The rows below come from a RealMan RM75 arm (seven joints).
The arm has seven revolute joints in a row. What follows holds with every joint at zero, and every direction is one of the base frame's.
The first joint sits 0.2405 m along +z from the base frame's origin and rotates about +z.
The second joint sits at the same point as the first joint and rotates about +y.
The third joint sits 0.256 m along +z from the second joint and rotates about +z.
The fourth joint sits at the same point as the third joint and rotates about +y.
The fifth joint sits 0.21 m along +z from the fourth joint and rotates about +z.
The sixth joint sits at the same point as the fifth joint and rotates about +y.
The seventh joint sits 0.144 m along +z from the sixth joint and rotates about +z.
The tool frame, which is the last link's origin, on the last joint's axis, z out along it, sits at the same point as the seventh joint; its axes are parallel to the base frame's.
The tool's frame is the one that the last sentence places.
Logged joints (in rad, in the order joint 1, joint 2, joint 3, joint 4, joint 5, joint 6, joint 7), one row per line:
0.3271 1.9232 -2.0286 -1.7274 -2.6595 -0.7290 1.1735
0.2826 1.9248 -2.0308 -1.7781 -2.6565 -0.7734 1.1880
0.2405 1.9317 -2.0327 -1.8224 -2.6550 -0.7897 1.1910
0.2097 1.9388 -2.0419 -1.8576 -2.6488 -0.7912 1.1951
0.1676 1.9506 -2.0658 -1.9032 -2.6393 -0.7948 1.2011
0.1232 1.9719 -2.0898 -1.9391 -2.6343 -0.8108 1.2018
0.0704 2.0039 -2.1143 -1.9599 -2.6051 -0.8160 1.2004
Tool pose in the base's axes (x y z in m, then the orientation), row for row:
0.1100 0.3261 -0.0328 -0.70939 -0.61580 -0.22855 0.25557
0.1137 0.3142 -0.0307 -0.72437 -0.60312 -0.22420 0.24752
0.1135 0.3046 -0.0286 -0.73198 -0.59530 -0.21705 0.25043
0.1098 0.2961 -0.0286 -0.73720 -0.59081 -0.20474 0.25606
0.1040 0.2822 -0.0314 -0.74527 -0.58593 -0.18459 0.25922
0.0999 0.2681 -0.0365 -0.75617 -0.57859 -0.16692 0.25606
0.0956 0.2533 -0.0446 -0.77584 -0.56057 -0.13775 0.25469
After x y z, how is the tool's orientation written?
As a quaternion, x y z w.
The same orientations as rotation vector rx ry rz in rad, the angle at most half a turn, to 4 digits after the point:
-1.9259 -1.6718 -0.6205
-1.9748 -1.6442 -0.6112
-1.9925 -1.6205 -0.5908
-2.0009 -1.6036 -0.5557
-2.0195 -1.5877 -0.5002
-2.0524 -1.5704 -0.4531
-2.1073 -1.5226 -0.3741

